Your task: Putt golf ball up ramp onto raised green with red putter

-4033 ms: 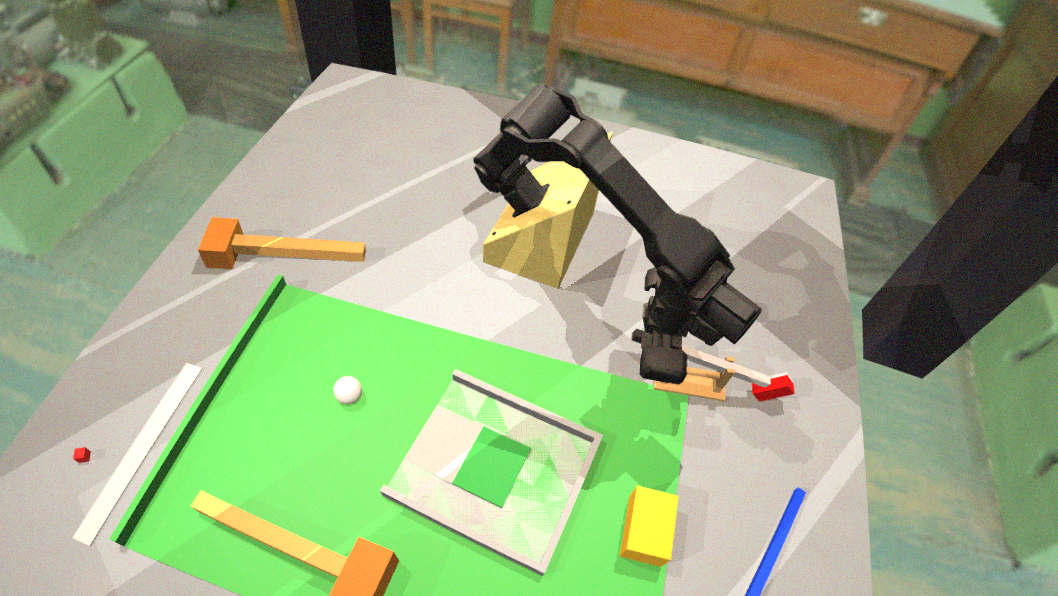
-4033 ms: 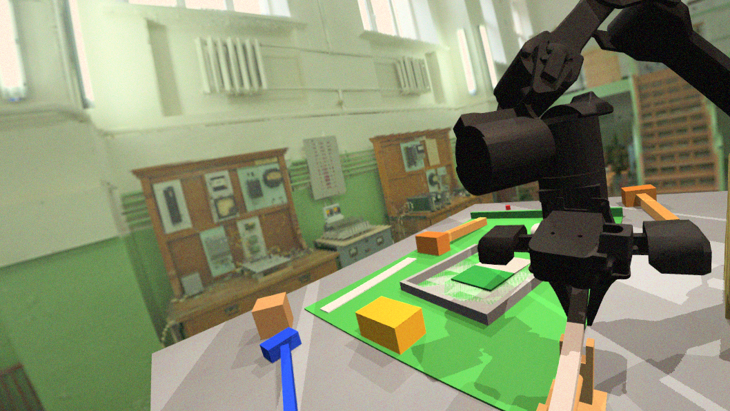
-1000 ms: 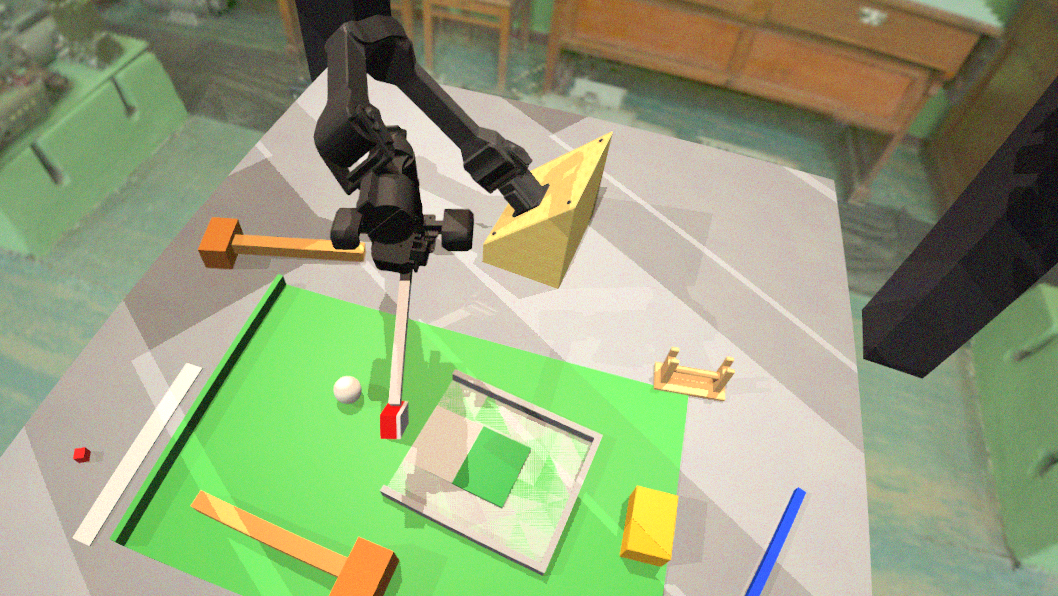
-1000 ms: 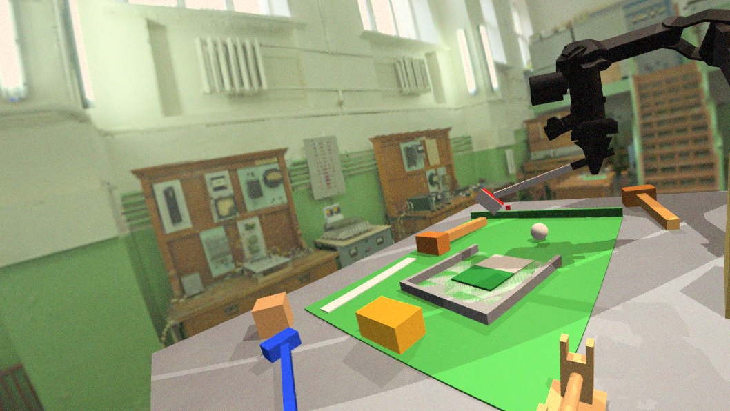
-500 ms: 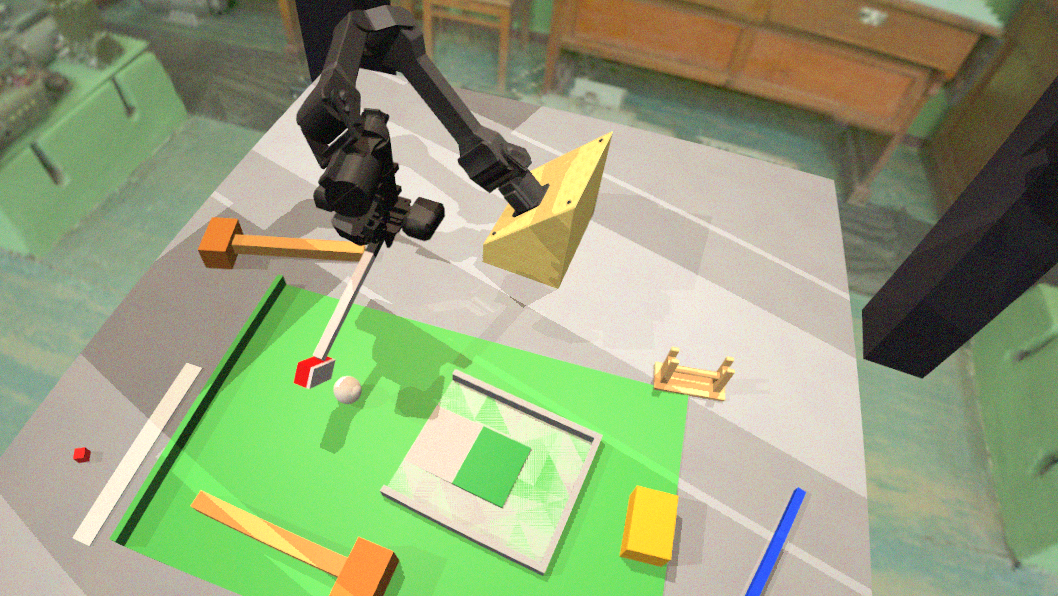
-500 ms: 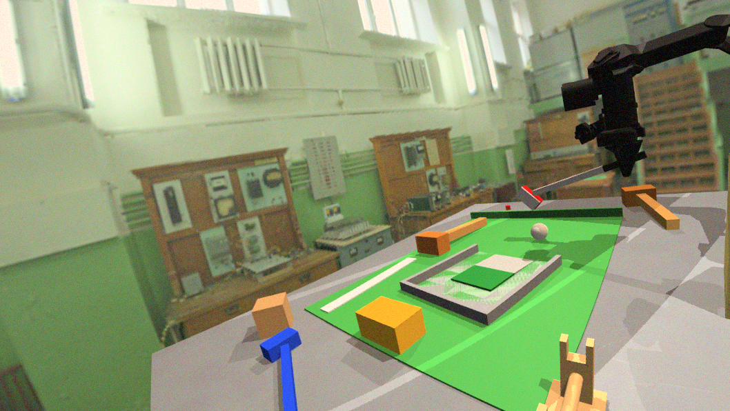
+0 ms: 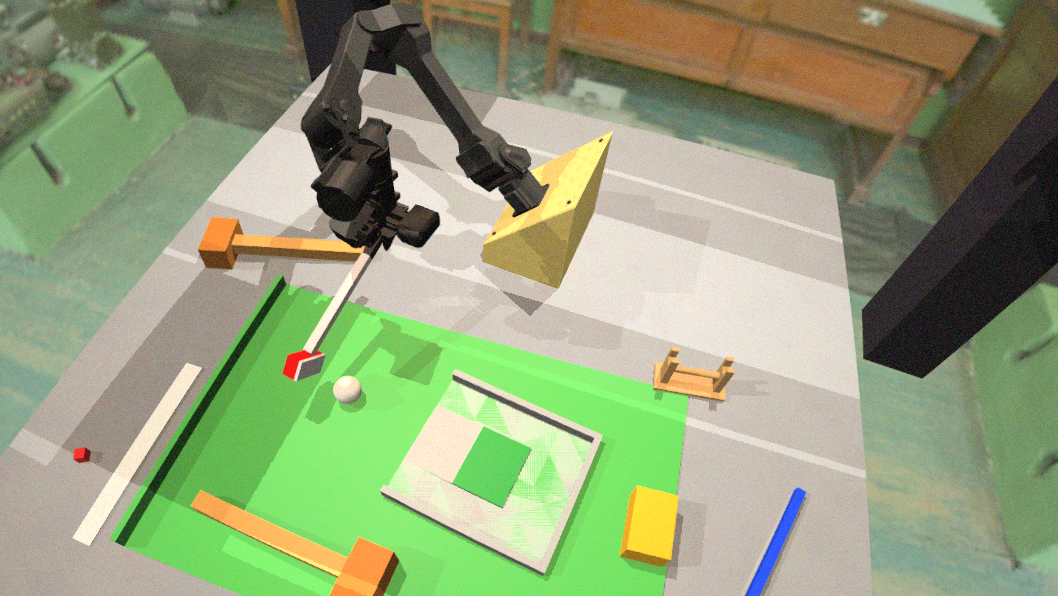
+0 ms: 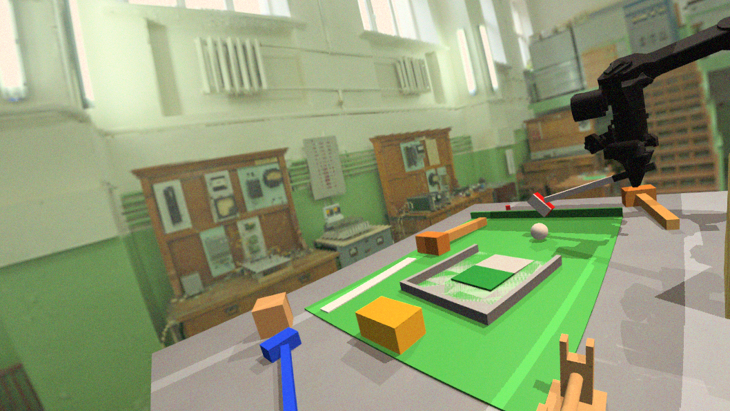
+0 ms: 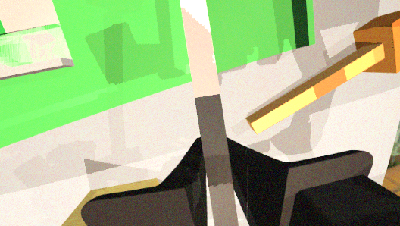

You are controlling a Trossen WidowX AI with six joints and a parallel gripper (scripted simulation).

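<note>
My gripper tip is now 110 mm short of the red putter and 10 mm to the left of it. Also, from my gripper tip: white golf ball: 210 mm ahead, 30 mm to the left, 100 mm below; small red cube: 460 mm ahead, 290 mm to the right, 110 mm below; wooden stand: 20 mm behind, 530 mm to the left, 80 mm below.
</note>
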